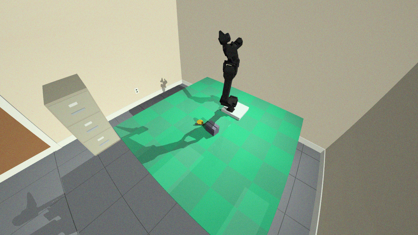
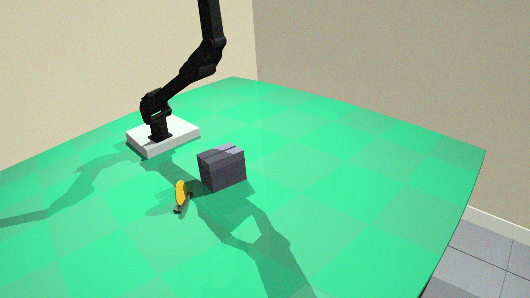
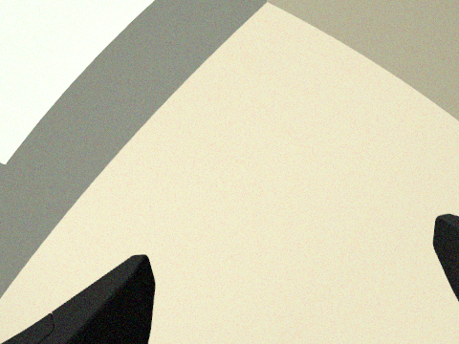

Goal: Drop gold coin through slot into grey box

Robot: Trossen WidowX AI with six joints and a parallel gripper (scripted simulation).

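Right now the coin is 170 mm ahead of my gripper tip, 30 mm to the right of it and 640 mm below it.
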